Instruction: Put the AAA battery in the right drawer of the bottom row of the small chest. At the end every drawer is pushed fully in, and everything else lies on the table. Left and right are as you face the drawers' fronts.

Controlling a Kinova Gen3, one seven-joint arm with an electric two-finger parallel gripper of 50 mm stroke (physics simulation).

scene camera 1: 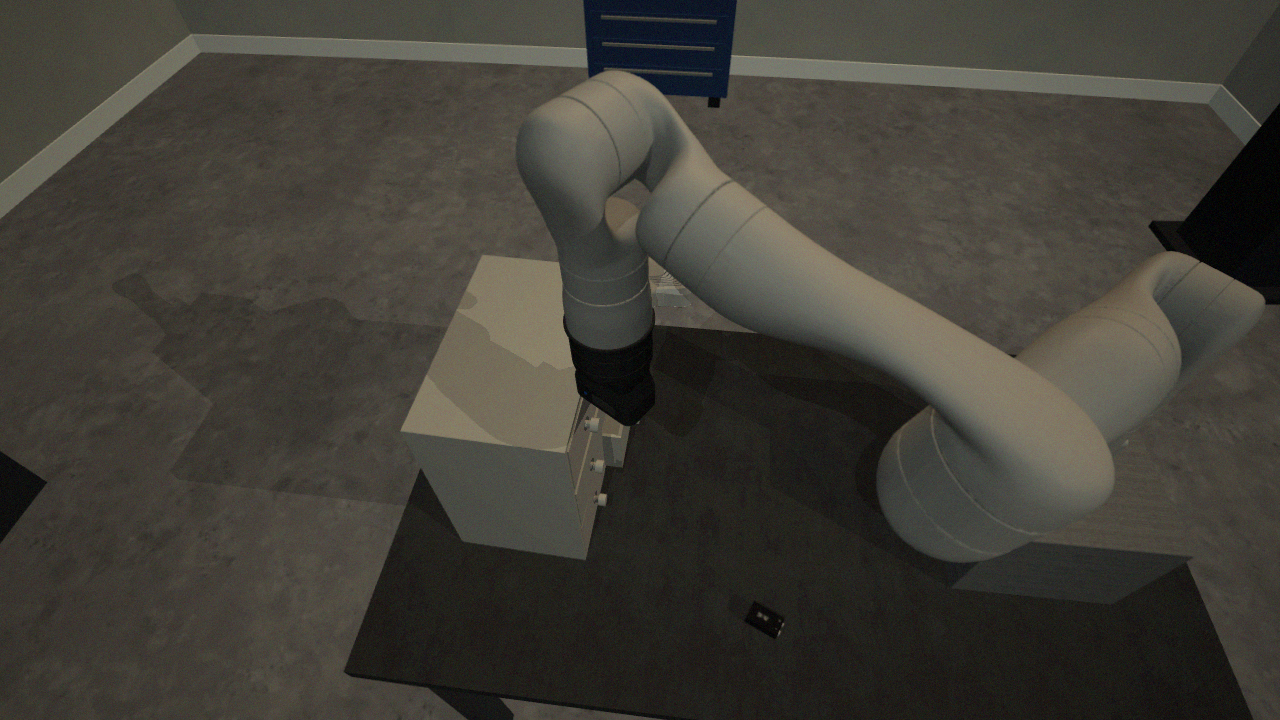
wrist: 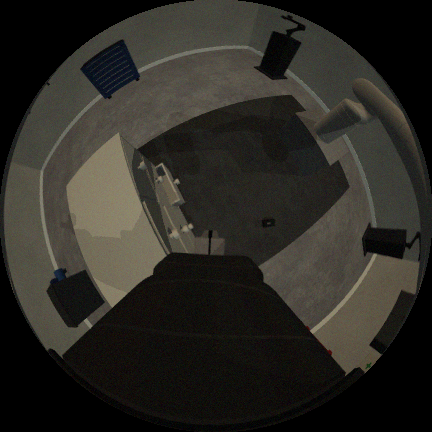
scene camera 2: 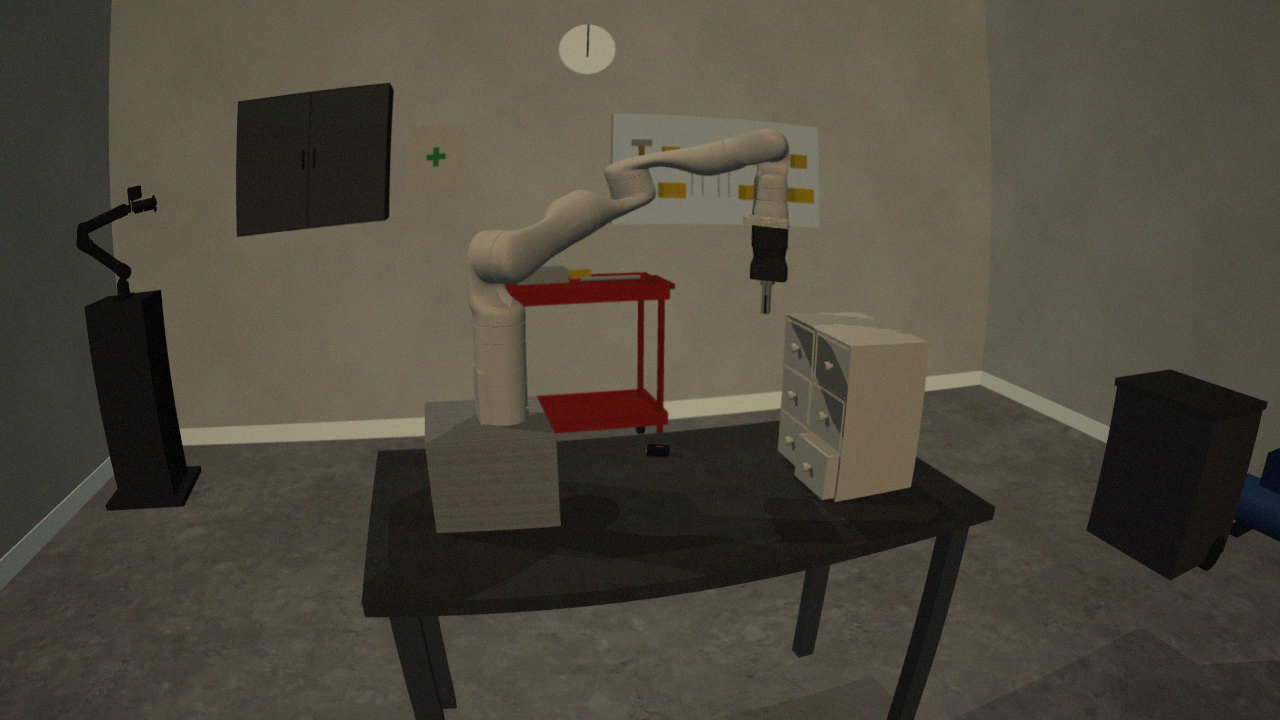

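Seen in the pictures: gripper, fingertip midpoint: (scene camera 1: 634,417) (wrist: 209,238) (scene camera 2: 765,313); arm's base, link origin: (wrist: 322,132) (scene camera 2: 502,417).
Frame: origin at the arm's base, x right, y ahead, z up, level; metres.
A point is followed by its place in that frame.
Observation:
The small white chest (scene camera 1: 501,483) @(x -0.064, y 0.703, z 0.039 m) (scene camera 2: 881,416) @(x 0.231, y 0.660, z -0.007 m) (wrist: 102,210) @(x 0.102, y 0.669, z 0.134 m) stands at one end of the table, with two columns of three drawers. Its bottom right drawer (scene camera 1: 614,447) @(x 0.077, y 0.577, z -0.107 m) (scene camera 2: 817,466) @(x 0.174, y 0.554, z -0.110 m) (wrist: 172,189) @(x 0.141, y 0.577, z -0.164 m) is pulled part way out; the other drawers look closed. The AAA battery does not show in any view; most of the open drawer's inside is hidden. My gripper (scene camera 2: 765,310) @(x -0.036, y 0.540, z 0.146 m) (wrist: 209,238) @(x -0.036, y 0.540, z 0.146 m) is shut and empty, pointing down. It hangs in front of the chest's top front edge, above the drawers, touching nothing. Its fingertips are hidden in the first scene view.
A small black block (scene camera 1: 764,618) @(x -0.160, y 0.363, z -0.155 m) (scene camera 2: 657,450) @(x -0.147, y 0.356, z -0.159 m) (wrist: 268,223) @(x -0.159, y 0.366, z -0.154 m) with a light mark lies on the dark table (scene camera 1: 537,635) @(x -0.183, y 0.672, z -0.172 m) (scene camera 2: 680,501) @(x 0.086, y 0.308, z -0.172 m) (wrist: 225,165) @(x 0.105, y 0.368, z -0.172 m), apart from the chest. The arm stands on a grey block (scene camera 1: 1029,573) @(x -0.116, y 0.016, z -0.094 m) (scene camera 2: 492,479) @(x 0.106, y -0.045, z -0.072 m) at the table's other end. A red cart (scene camera 2: 662,358) stands beyond the table.

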